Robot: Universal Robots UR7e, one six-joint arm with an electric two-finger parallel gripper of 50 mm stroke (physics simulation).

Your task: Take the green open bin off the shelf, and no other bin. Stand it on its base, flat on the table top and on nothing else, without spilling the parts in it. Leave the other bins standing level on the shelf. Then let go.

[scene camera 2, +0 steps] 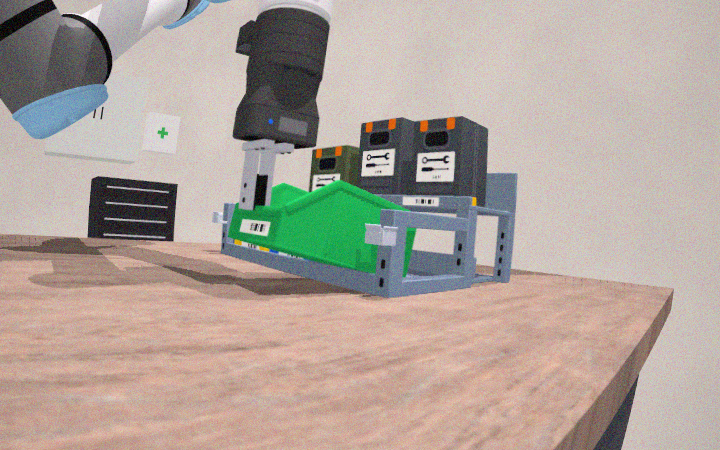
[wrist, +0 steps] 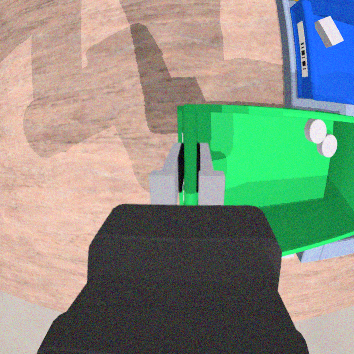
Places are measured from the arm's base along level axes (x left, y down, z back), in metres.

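Where they show: gripper, fingertip midpoint: (scene camera 2: pixel 253 210) (wrist: pixel 190 157).
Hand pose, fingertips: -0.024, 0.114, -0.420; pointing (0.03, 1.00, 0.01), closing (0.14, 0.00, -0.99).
Each offset is from my fingertips to the top centre of the thing, as dx, dy, dz. "*": to the spot under its first point. Level surfaces: height alone.
My gripper (scene camera 2: pixel 256 205) (wrist: pixel 190 157) points down and is shut on the front wall of the green open bin @(-0.002, -0.034, -0.082) (scene camera 2: pixel 329 228) (wrist: pixel 270 150). In the scene view the bin hangs at the lower level of the grey-blue shelf (scene camera 2: pixel 424 219) (wrist: pixel 287 60), and its rear end shows behind the shelf's near corner post. Whether its underside touches the shelf I cannot tell. Two white round parts @(* +0.034, +0.044, -0.118) (wrist: pixel 316 131) lie in it. The blue bin @(* +0.089, +0.065, -0.126) (wrist: pixel 320 80), with a white block @(+0.146, +0.050, -0.127) (wrist: pixel 329 32) in it, sits on the shelf beside it. Small yellow patches @(* +0.185, +0.053, -0.083) (scene camera 2: pixel 263 248) show under the green bin.
Two dark grey cases @(+0.138, -0.160, -0.268) (scene camera 2: pixel 382 139) @(+0.028, -0.148, -0.288) (scene camera 2: pixel 473 164) and an olive case @(+0.256, -0.123, -0.252) (scene camera 2: pixel 348 159) stand on the shelf's rear upper level. Pale brackets @(* -0.079, +0.013, -0.096) (scene camera 2: pixel 380 234) stick out at the shelf's front posts. The wooden table @(dy +0.074) (scene camera 2: pixel 297 371) has its right edge beyond the shelf. A black drawer cabinet (scene camera 2: pixel 132 197) stands behind.
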